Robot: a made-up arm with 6 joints.
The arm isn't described. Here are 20 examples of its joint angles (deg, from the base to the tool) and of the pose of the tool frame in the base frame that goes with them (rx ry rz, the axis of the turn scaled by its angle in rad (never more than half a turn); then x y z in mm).
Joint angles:
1: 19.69 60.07 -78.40 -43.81 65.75 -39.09
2: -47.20 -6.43 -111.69 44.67 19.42 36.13
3: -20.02 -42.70 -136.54 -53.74 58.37 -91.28
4: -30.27 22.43 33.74 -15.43 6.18 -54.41
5: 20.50 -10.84 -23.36 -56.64 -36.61 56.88
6: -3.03 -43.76 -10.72 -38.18 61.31 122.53
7: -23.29 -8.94 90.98 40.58 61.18 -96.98
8: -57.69 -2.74 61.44 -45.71 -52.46 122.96
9: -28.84 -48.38 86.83 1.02 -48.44 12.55
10: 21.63 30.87 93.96 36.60 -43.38 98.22
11: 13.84 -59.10 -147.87 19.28 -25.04 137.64
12: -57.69 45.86 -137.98 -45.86 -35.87 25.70
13: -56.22 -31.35 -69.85 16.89 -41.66 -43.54
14: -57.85 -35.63 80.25 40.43 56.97 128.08
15: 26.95 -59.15 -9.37 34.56 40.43 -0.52
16: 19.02 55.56 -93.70 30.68 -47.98 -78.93
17: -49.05 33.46 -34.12 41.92 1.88 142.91
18: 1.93 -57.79 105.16 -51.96 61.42 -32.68
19: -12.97 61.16 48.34 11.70 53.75 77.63
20: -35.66 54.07 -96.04 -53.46 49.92 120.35
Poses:
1: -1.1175 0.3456 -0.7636 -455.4 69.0 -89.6
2: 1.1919 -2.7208 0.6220 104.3 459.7 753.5
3: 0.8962 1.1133 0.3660 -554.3 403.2 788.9
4: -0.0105 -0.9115 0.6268 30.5 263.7 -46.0
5: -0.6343 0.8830 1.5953 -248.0 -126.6 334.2
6: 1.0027 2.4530 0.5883 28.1 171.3 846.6
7: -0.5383 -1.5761 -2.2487 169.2 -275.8 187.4
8: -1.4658 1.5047 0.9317 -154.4 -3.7 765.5
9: 0.2032 -0.7598 0.1565 -19.1 458.3 -20.3
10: -0.6224 -0.1678 -0.0947 -207.4 -19.4 -132.8
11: 0.9229 -1.3753 -0.4726 163.6 478.2 432.5
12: -1.2574 -2.3830 0.3295 349.9 91.1 689.4
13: 1.3832 1.2982 0.1171 -250.4 168.5 922.6
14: 2.8406 0.9183 -0.3824 -136.2 -6.7 750.8
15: 1.0534 0.2794 -0.8324 -188.6 653.4 290.4
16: -0.5895 0.0359 -0.1588 -466.8 263.2 93.0
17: -0.2523 -2.2247 1.4424 283.7 341.6 507.2
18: 0.5382 -2.1347 -1.1445 306.4 214.2 798.3
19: 0.1087 0.3835 -0.5193 -274.3 385.3 237.6
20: 0.0098 -1.7412 1.0856 98.3 382.2 98.6
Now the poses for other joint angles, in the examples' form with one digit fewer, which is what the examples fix.
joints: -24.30 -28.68 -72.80 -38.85 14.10 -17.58
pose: 1.120 1.290 0.559 -473 276 748
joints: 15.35 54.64 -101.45 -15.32 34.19 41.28
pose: -0.147 1.830 -1.615 -161 595 292
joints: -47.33 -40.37 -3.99 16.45 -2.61 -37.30
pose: 0.686 0.368 -0.452 -296 589 416
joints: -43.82 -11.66 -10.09 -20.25 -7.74 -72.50
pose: 0.800 -0.356 0.220 -257 562 216
